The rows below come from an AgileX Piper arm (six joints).
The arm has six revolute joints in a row. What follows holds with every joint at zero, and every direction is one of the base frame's.
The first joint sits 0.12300 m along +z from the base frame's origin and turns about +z.
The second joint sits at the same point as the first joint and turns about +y.
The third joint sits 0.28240 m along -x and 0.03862 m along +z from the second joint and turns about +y.
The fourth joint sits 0.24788 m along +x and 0.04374 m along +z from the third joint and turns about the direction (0.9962, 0, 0.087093).
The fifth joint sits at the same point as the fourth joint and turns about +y.
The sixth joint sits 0.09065 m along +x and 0.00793 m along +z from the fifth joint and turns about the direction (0.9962, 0, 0.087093).
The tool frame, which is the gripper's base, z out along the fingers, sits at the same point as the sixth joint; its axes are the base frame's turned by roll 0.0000, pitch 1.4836 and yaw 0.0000 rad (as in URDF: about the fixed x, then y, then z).
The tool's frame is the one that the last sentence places.
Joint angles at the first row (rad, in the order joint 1, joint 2, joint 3, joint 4, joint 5, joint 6):
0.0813 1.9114 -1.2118 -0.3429 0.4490 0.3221
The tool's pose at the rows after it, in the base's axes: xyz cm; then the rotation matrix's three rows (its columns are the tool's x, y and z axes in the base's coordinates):
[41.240, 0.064, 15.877], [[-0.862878, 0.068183, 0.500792], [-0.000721, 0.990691, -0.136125], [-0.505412, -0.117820, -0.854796]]
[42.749, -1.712, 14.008], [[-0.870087, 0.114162, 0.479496], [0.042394, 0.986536, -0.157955], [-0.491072, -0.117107, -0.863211]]
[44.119, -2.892, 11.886], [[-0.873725, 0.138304, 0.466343], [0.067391, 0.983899, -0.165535], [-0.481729, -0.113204, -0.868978]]
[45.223, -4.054, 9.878], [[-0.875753, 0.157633, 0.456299], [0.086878, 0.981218, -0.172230], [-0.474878, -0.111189, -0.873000]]
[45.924, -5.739, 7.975], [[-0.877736, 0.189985, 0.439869], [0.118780, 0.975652, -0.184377], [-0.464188, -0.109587, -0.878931]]
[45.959, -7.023, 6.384], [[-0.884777, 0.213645, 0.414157], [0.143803, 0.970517, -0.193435], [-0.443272, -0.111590, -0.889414]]
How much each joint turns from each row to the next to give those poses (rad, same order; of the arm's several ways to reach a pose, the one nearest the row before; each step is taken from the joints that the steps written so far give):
-0.0458 0.0801 -0.0695 -0.0201 -0.0009 0.0379
-0.0427 0.0832 -0.0619 -0.0044 -0.0034 0.0110
-0.0275 0.0844 -0.0583 0.0000 -0.0162 0.0031
-0.0258 0.0761 -0.0533 -0.0010 -0.0162 0.0000
-0.0361 0.0669 -0.0456 0.0000 -0.0097 0.0011
-0.0275 0.0439 -0.0181 -0.0011 -0.0025 0.0010

